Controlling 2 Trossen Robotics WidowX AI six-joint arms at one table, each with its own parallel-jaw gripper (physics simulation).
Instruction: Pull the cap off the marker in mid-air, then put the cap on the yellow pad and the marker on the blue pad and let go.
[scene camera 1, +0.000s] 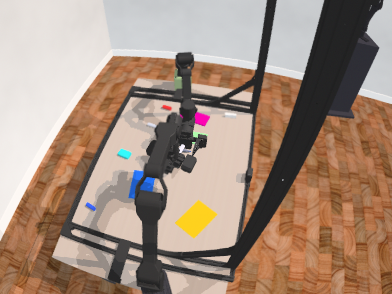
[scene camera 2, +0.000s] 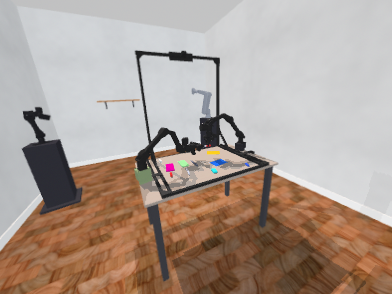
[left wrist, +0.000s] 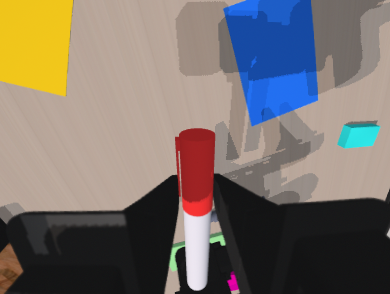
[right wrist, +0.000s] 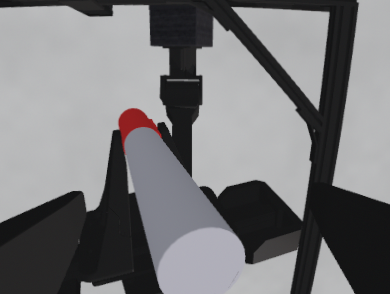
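Pixels of known places: left gripper, fingertip midpoint: (scene camera 2: 207, 146) (left wrist: 195, 181) (right wrist: 139, 128); right gripper, fingertip midpoint: (scene camera 1: 180, 154) (scene camera 2: 202, 144) (left wrist: 176, 262) (right wrist: 199, 198); left arm's base at its link origin: (scene camera 1: 153, 284) (scene camera 2: 240, 142) (right wrist: 182, 46); right arm's base at its link origin: (scene camera 2: 142, 168).
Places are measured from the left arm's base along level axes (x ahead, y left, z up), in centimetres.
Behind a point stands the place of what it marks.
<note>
The marker has a white body (scene camera 1: 182, 148) {x 52.0, y -23.5, z 6.2 cm} (left wrist: 197, 250) {x 49.2, y -20.7, z 6.6 cm} (right wrist: 167, 200) {x 52.8, y -22.9, z 4.7 cm} and a red cap (left wrist: 197, 167) {x 43.9, y -16.4, z 6.7 cm} (right wrist: 133, 119) {x 45.4, y -17.1, z 4.9 cm}, which is on it. My left gripper (left wrist: 195, 181) {x 45.4, y -17.5, z 5.3 cm} (right wrist: 139, 128) {x 45.4, y -17.5, z 5.3 cm} is shut on the cap, holding the marker in mid-air. My right gripper is open and empty. In the right wrist view the body's free end points toward the camera, low and between the spread fingers; whether it touches them is not clear. The yellow pad (scene camera 1: 196, 219) {x 25.8, y -22.5, z -8.7 cm} (scene camera 2: 213, 152) {x 25.6, y -22.6, z -8.7 cm} (left wrist: 32, 45) {x 29.0, y -24.0, z -8.7 cm} and the blue pad (scene camera 1: 142, 192) (scene camera 2: 219, 162) {x 47.7, y -2.6, z -8.7 cm} (left wrist: 280, 92) {x 51.8, y -5.0, z -8.7 cm} lie flat on the table.
A cyan block (scene camera 1: 124, 154) {x 66.0, y 2.8, z -7.3 cm} (left wrist: 359, 136) {x 66.3, y 2.3, z -7.3 cm} and a small blue block (scene camera 1: 90, 206) {x 40.5, y 22.3, z -6.8 cm} lie near the blue pad. A magenta pad (scene camera 1: 202, 118) {x 79.7, y -40.2, z -8.0 cm} (scene camera 2: 170, 167) {x 82.8, y -35.0, z -8.0 cm}, a green pad (scene camera 2: 183, 163) {x 69.5, y -30.6, z -8.0 cm}, a red block (scene camera 1: 167, 107) {x 91.8, y -23.8, z -6.9 cm} and a white block (scene camera 1: 230, 115) {x 77.5, y -55.1, z -7.1 cm} lie farther off. Black frame bars surround the table.
</note>
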